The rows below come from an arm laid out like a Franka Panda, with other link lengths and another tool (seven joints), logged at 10 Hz.
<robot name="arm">
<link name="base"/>
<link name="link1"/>
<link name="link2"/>
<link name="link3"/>
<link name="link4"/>
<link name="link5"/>
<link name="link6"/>
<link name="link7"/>
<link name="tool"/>
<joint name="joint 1" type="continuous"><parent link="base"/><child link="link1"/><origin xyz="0.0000 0.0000 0.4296"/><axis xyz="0 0 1"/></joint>
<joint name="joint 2" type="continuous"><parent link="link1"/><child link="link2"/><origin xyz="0.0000 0.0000 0.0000"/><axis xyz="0 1 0"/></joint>
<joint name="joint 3" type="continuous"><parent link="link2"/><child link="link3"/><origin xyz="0.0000 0.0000 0.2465"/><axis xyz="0 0 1"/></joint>
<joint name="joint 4" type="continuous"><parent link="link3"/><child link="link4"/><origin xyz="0.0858 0.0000 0.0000"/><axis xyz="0 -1 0"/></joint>
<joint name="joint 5" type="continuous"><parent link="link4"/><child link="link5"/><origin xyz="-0.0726 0.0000 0.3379"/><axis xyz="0 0 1"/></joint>
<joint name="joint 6" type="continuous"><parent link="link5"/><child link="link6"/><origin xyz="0.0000 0.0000 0.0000"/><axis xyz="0 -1 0"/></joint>
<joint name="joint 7" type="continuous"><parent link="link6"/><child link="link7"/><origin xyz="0.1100 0.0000 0.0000"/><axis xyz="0 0 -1"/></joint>
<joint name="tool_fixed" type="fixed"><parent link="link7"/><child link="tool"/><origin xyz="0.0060 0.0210 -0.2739" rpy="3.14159 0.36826 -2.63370"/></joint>
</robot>
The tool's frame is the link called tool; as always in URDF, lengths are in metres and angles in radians. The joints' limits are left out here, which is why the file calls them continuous.
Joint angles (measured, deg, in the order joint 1, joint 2, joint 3, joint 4, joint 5, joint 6, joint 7), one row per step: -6.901 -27.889 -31.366 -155.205 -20.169 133.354 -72.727; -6.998 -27.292 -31.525 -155.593 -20.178 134.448 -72.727; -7.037 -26.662 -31.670 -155.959 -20.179 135.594 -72.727; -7.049 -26.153 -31.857 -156.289 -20.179 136.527 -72.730; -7.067 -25.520 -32.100 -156.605 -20.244 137.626 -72.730; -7.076 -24.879 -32.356 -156.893 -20.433 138.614 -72.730; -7.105 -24.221 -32.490 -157.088 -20.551 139.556 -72.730; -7.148 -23.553 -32.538 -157.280 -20.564 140.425 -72.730; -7.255 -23.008 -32.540 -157.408 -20.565 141.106 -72.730; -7.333 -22.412 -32.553 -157.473 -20.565 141.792 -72.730; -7.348 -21.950 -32.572 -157.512 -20.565 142.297 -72.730
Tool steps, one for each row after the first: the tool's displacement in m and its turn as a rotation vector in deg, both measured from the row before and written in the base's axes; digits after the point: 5 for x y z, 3 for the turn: -0.00001 -0.00052 -0.00438 -0.057 -0.119 -0.112; 0.00042 -0.00032 -0.00428 -0.086 -0.154 -0.052; -0.00002 -0.00019 -0.00375 -0.022 -0.108 -0.076; 0.00003 -0.00085 -0.00413 -0.098 -0.133 -0.093; -0.00051 -0.00102 -0.00421 -0.149 -0.009 -0.019; 0.00007 -0.00101 -0.00359 -0.187 -0.037 0.002; 0.00000 -0.00047 -0.00364 -0.125 0.011 -0.009; -0.00014 -0.00075 -0.00278 -0.117 0.012 -0.058; 0.00009 -0.00099 -0.00267 -0.144 0.008 -0.052; 0.00014 -0.00056 -0.00206 -0.105 0.022 -0.006
